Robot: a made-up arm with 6 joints. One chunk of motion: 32 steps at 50 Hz.
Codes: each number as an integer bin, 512 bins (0 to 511) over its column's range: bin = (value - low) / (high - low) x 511, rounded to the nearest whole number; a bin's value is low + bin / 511 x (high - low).
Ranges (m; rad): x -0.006..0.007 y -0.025..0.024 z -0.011..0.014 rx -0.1..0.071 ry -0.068..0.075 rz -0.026..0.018
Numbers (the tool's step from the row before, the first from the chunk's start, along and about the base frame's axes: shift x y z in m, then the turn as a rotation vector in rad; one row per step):
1: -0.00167 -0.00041 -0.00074 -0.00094 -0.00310 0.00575
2: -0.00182 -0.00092 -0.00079 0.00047 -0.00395 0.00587
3: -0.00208 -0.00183 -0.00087 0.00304 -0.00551 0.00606
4: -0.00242 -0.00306 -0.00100 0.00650 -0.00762 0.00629
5: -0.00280 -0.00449 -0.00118 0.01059 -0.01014 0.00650
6: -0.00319 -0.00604 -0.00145 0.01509 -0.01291 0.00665
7: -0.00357 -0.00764 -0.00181 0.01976 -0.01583 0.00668
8: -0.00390 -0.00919 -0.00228 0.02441 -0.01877 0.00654
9: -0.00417 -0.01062 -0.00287 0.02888 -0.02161 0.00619
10: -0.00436 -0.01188 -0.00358 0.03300 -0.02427 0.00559
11: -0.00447 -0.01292 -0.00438 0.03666 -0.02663 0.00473
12: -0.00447 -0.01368 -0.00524 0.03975 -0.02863 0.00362
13: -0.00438 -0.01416 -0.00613 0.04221 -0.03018 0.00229
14: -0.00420 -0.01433 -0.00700 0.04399 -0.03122 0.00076
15: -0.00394 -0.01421 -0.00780 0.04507 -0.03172 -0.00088
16: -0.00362 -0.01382 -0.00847 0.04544 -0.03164 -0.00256
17: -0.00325 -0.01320 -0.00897 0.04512 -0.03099 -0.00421
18: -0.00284 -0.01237 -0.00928 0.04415 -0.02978 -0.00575
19: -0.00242 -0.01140 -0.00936 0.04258 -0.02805 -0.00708
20: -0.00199 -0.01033 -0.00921 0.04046 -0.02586 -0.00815
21: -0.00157 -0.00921 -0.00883 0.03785 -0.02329 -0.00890
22: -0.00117 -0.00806 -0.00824 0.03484 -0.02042 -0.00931
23: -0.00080 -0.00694 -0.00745 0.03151 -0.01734 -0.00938
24: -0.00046 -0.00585 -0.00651 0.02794 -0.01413 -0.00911
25: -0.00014 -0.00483 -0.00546 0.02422 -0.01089 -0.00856
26: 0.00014 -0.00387 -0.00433 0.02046 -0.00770 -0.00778
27: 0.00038 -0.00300 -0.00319 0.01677 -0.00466 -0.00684
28: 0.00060 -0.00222 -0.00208 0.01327 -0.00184 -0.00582
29: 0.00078 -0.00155 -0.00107 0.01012 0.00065 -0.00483
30: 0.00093 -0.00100 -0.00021 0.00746 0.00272 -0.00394
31: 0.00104 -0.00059 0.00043 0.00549 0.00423 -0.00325
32: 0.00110 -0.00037 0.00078 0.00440 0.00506 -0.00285
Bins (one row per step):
1: 170 256 210 296 232 369
2: 164 251 209 300 229 370
3: 154 242 207 308 223 372
4: 141 229 204 318 216 375
5: 126 214 201 330 207 377
6: 110 198 195 344 197 379
7: 96 181 188 358 186 380
8: 83 165 178 372 176 378
9: 72 150 166 385 166 374
10: 64 137 152 397 156 367
11: 60 126 135 408 148 357
12: 60 118 118 418 141 344
13: 64 113 100 425 135 329
14: 71 111 82 430 131 311
15: 81 113 65 434 130 292
16: 94 117 52 435 130 272
17: 108 123 41 434 132 253
18: 124 132 35 431 137 235
19: 141 142 34 426 143 220
20: 158 153 37 420 151 207
21: 174 165 44 412 160 199
22: 190 177 56 403 170 194
23: 204 188 73 393 181 193
24: 218 200 92 382 193 196
25: 230 210 113 371 204 203
26: 241 220 136 360 215 212
27: 251 229 160 349 226 223
28: 259 238 182 338 236 234
29: 267 245 203 329 245 246
30: 272 250 221 321 253 256
31: 277 255 234 315 258 264
32: 279 257 241 312 261 269

